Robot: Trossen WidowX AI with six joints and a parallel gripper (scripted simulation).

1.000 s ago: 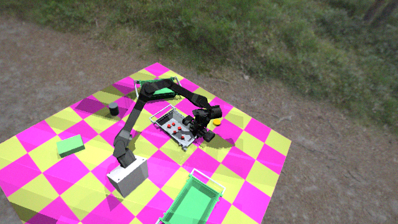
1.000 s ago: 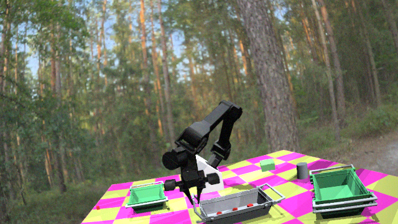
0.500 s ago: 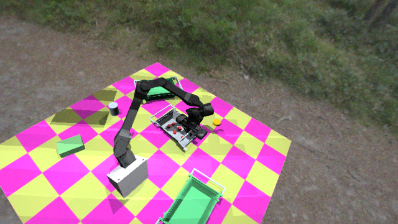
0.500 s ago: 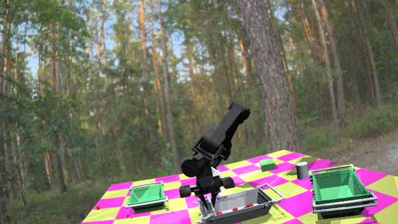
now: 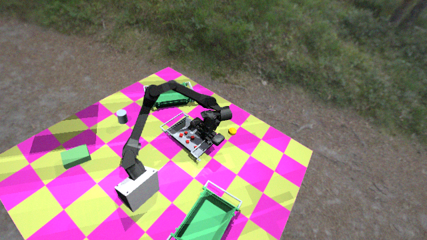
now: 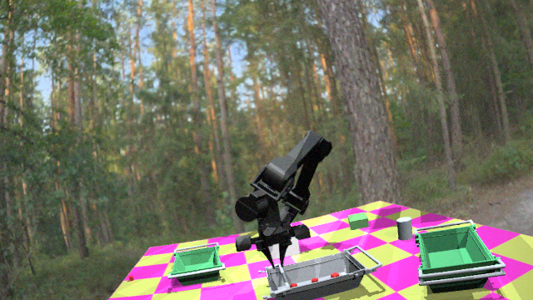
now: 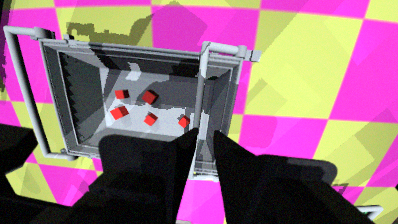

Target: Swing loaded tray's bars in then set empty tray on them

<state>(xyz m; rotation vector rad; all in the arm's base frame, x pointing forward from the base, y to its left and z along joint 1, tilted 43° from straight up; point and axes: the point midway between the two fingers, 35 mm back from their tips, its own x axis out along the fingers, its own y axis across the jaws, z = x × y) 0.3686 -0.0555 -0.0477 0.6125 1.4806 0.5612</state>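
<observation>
My gripper tip is now 30 cm past the green tray, 26 cm to the left of it and 4 cm above it. From my gripper tip the other things lie so: green block (50 cm behind, 42 cm to the left, 7 cm below); grey cylinder (18 cm behind, 48 cm to the left, 5 cm below); yellow object (24 cm ahead, 5 cm to the right, 8 cm below).
</observation>
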